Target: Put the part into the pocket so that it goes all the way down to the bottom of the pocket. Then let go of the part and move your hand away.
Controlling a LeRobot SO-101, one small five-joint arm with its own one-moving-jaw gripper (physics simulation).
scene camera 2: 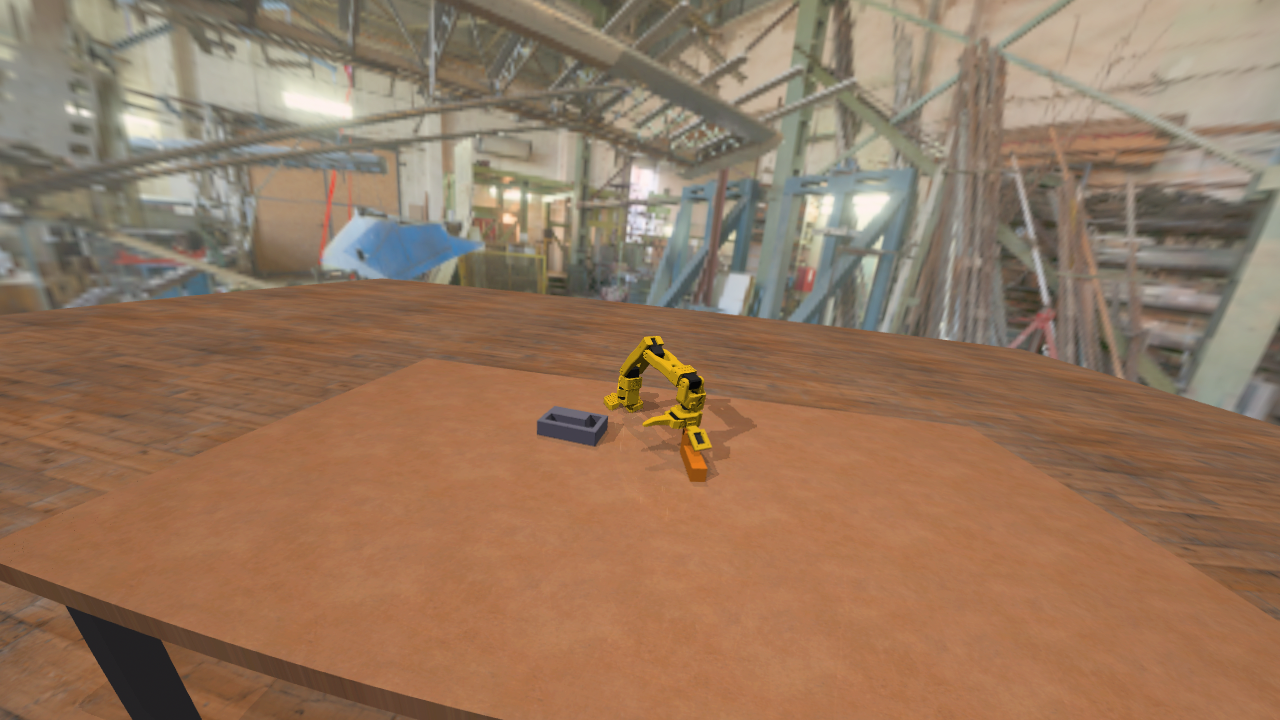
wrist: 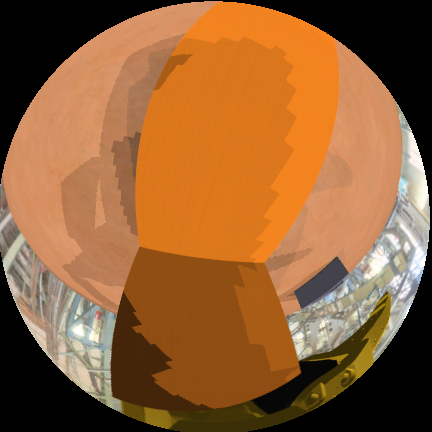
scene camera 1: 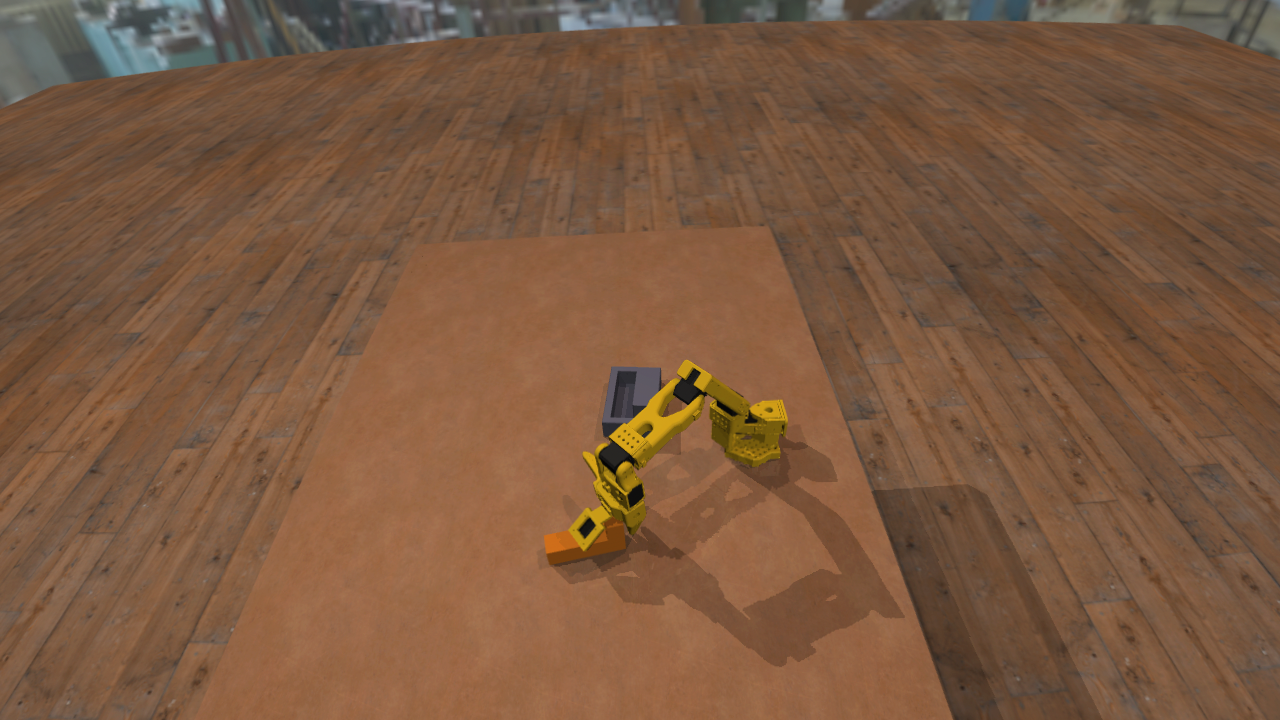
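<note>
The orange part lies on the brown table with a raised end toward the arm. In the wrist view its long top and darker end face fill the middle. The grey pocket block stands apart from it, near the arm's base; its recess faces up and no part shows in it. My gripper is open, at the part's raised end. Its moving jaw is swung wide at the lower right of the wrist view. The fixed jaw is mostly hidden behind the part.
The yellow arm's base stands on the brown table, behind the part and the block. The arm's upper link passes over the near right side of the block in scene camera 1. Arm shadows fall across the table.
</note>
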